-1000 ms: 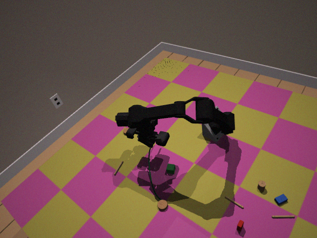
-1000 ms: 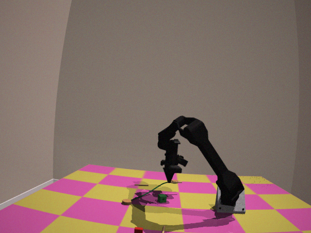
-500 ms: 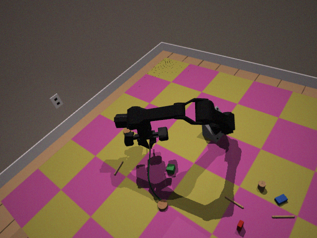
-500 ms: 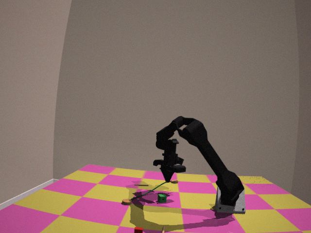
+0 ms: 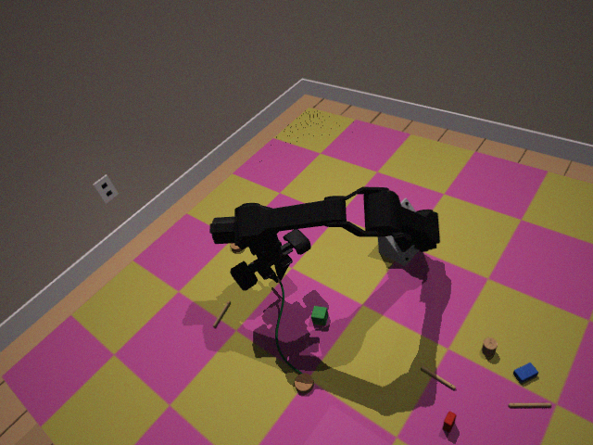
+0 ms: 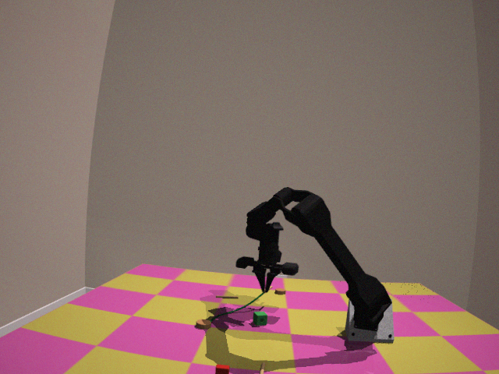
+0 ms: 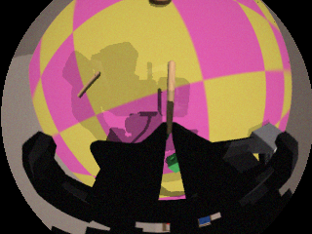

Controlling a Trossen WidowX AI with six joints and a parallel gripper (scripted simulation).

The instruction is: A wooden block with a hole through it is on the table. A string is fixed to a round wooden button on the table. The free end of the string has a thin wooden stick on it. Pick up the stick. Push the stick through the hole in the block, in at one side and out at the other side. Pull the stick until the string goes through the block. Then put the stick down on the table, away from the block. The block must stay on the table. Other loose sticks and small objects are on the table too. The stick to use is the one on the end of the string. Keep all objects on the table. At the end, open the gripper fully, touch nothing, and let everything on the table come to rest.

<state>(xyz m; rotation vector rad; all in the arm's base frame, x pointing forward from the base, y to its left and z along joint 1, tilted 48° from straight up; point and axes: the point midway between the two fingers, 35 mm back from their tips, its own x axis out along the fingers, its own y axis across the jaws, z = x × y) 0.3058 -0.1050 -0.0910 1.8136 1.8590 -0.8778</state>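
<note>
Now: the thin wooden stick 10 mm to the right of my gripper tip. The rest, counted from my gripper tip: round wooden button 210 mm to the left, 120 mm ahead, 50 mm below; red block 470 mm to the left, 40 mm below, 10 mm behind; green block 120 mm to the left, 40 mm below, 10 mm behind.
</note>
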